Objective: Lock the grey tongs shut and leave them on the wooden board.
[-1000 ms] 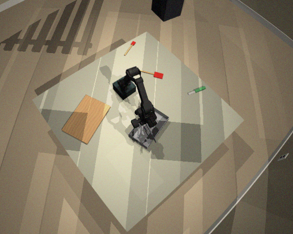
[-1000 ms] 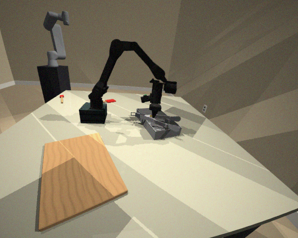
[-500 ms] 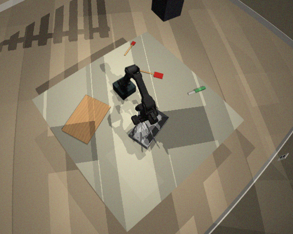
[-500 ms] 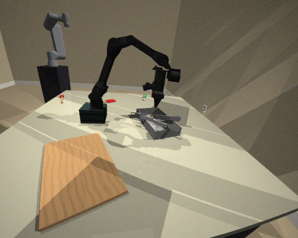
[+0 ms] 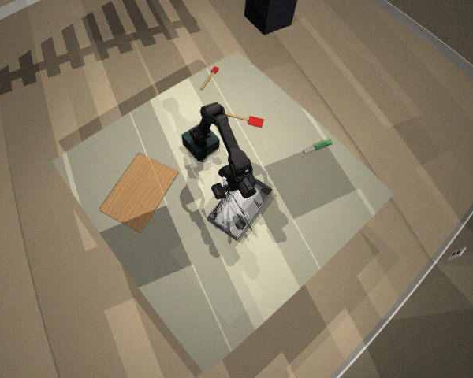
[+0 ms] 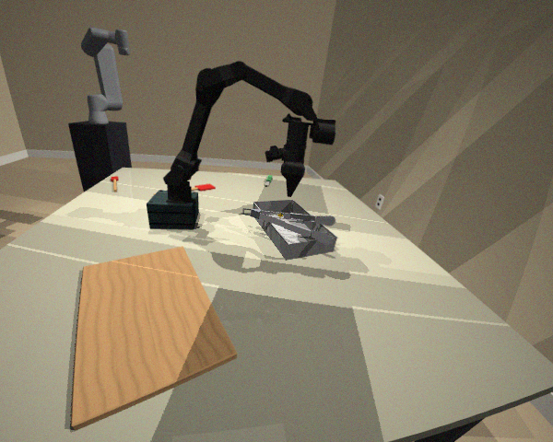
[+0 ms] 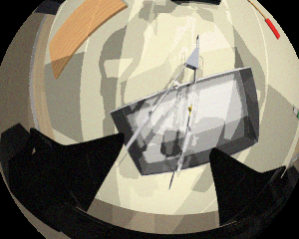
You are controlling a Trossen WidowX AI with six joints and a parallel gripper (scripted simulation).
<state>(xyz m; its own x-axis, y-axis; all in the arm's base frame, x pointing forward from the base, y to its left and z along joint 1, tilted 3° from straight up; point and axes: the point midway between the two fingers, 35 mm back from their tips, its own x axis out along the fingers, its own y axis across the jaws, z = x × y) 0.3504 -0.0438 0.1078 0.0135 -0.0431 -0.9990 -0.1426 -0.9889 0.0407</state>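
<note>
Now: gripper tip 13 cm above the grey roasting tin, 4 cm to the right of it and 3 cm short of it. Also, from my gripper tip: red spatula (40 cm behind, 36 cm to the left, 15 cm below); then wooden board (33 cm to the right, 31 cm behind, 15 cm below).
</note>
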